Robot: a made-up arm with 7 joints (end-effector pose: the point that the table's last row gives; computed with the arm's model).
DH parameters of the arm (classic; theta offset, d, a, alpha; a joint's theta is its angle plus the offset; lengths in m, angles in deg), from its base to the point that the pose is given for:
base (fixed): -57.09 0 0.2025 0
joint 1: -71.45 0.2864 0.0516 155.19
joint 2: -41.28 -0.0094 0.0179 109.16
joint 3: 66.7 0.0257 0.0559 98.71
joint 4: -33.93 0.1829 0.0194 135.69
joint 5: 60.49 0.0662 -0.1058 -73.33
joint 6: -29.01 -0.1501 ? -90
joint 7: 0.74 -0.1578 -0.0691 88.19
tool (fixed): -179.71 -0.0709 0 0
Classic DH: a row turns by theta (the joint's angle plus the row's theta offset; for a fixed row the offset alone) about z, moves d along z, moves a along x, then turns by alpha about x.
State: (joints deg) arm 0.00 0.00 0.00 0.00 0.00 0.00 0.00
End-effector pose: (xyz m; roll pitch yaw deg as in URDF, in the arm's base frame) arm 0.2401 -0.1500 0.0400 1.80 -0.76 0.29
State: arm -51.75 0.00 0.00 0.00 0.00 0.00 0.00
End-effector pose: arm 0.2063 -0.2598 0.0400 1.80 -0.76 -51.46
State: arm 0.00 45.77 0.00 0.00 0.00 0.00 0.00
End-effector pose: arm 0.1657 -0.3170 0.0189 -16.11 4.95 -42.29
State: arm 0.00 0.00 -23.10 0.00 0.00 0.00 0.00
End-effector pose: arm 0.2401 -0.2545 0.0287 -21.30 -0.59 0.57
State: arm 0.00 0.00 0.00 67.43 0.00 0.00 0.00
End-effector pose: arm 0.3361 -0.1371 0.2586 -28.10 -63.89 28.81
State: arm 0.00 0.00 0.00 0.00 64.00 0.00 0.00
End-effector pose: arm -0.0990 -0.2991 -0.0740 -27.53 55.36 5.12
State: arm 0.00 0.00 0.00 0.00 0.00 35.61 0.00
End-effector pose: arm 0.1263 -0.1159 0.0400 1.80 -0.76 35.91
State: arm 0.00 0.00 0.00 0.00 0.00 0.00 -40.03
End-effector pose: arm 0.1787 -0.1500 0.0114 2.04 39.27 0.38
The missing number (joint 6, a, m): -0.04
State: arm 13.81 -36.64 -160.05 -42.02 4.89 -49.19 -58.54
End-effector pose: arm 0.1781 -0.4185 0.5428 26.99 -54.20 -120.44
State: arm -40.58 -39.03 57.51 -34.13 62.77 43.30 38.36
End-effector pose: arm -0.2131 -0.0832 0.2223 67.42 -38.95 69.83
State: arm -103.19 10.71 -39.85 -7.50 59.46 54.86 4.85
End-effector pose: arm 0.0300 0.2100 0.1809 68.87 80.75 -3.30
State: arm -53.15 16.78 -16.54 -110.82 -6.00 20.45 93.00
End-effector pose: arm 0.0969 -0.1589 0.1324 -4.16 4.84 -93.38
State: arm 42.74 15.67 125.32 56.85 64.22 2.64 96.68
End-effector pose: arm 0.1400 0.0590 0.4028 97.02 -14.23 -70.90
